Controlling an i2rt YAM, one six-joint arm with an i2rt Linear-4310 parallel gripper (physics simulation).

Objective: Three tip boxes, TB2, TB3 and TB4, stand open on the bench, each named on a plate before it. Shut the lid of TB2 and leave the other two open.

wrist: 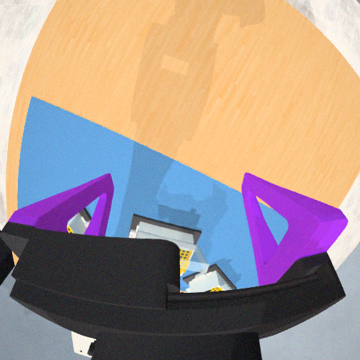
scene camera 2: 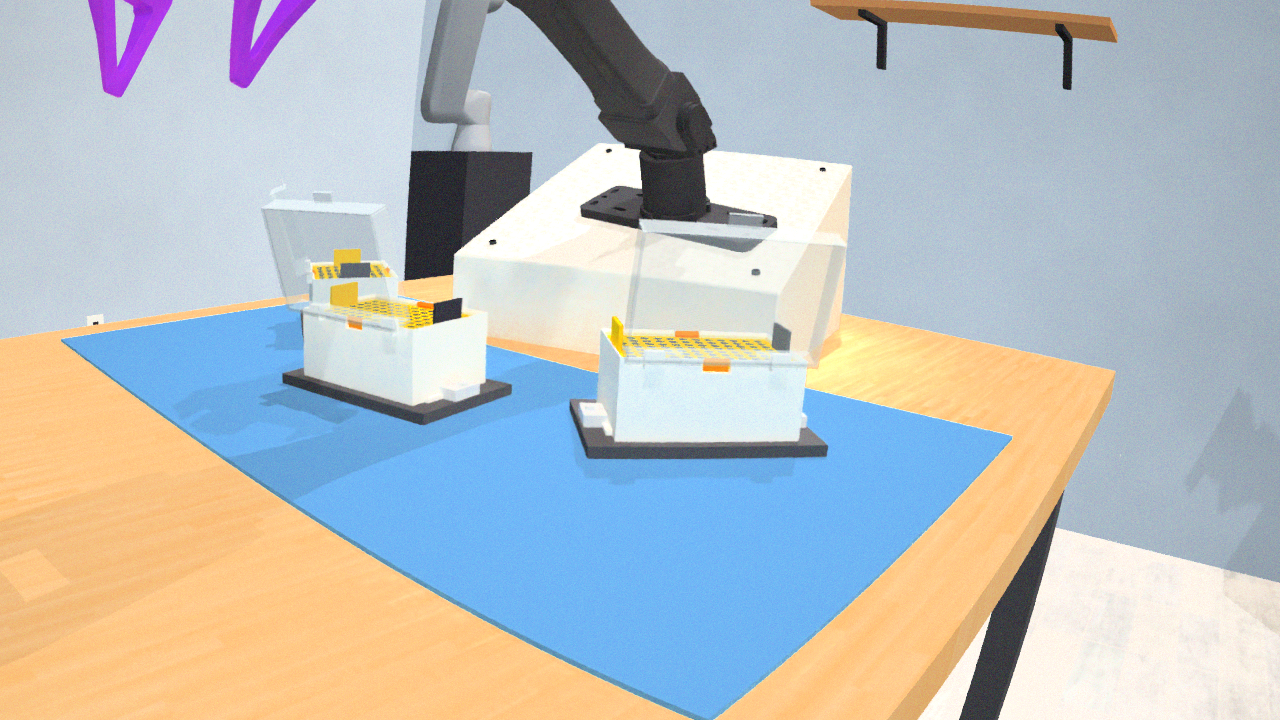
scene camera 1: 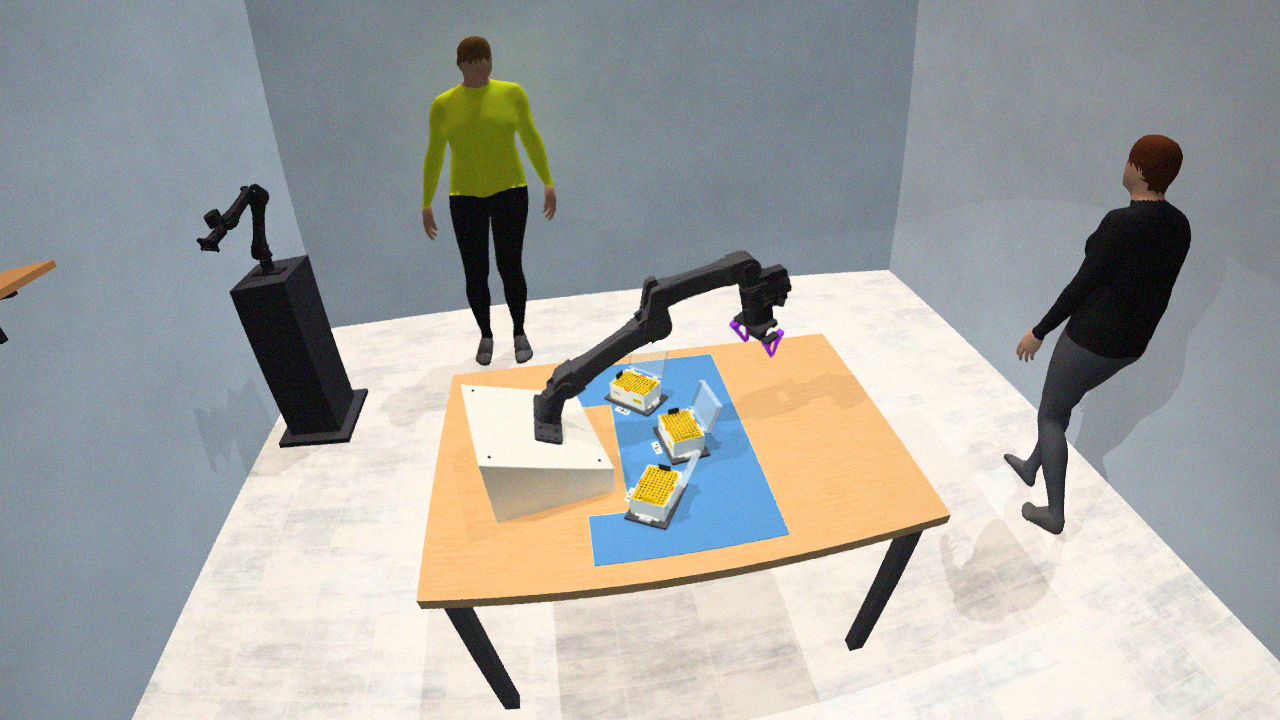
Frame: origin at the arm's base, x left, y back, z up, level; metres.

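Seen in the pictures: gripper, between the fingertips: (scene camera 2: 171, 90) (scene camera 1: 759, 348); arm's base, origin of its link: (scene camera 2: 676, 220) (scene camera 1: 547, 419).
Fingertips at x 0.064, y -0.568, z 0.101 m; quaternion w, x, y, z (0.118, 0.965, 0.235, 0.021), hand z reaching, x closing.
Note:
Offsets run from my fingertips to a thing's top centre. "pt": to the spot under its first point. Level surfaces: height alone.
Three white tip boxes with yellow racks stand with clear lids raised: a far one {dx +0.134, dy +0.318, dz -0.144 m} (scene camera 1: 635, 389) (wrist: 79, 221), a middle one (scene camera 1: 682, 432) (scene camera 2: 362, 353) and a near one (scene camera 1: 654, 492) (scene camera 2: 707, 398). The middle lid {pt dx -0.064, dy +0.154, dz -0.112 m} (scene camera 1: 707, 404) (scene camera 2: 322, 241) and near lid {pt dx +0.182, dy +0.254, dz -0.107 m} (scene camera 2: 716, 286) stand up on the side away from the arm's base. Small white plates {pt dx -0.085, dy +0.294, dz -0.216 m} (scene camera 1: 656, 446) lie before the boxes; their names are too small to read, so I cannot tell which is TB2. My gripper (scene camera 1: 757, 347) (scene camera 2: 177, 89) (wrist: 177, 180) is open and empty, high above the table beyond the boxes.
The boxes stand on dark bases on a blue mat {dz -0.218 m} (scene camera 1: 747, 488) (scene camera 2: 626, 555) (wrist: 55, 145) on a wooden table {dz -0.221 m} (scene camera 1: 841, 429). The arm stands on a white sloped block (scene camera 1: 546, 488) (scene camera 2: 537, 286). Two people, one in yellow (scene camera 1: 483, 134) and one in black (scene camera 1: 1136, 277), stand beyond the table.

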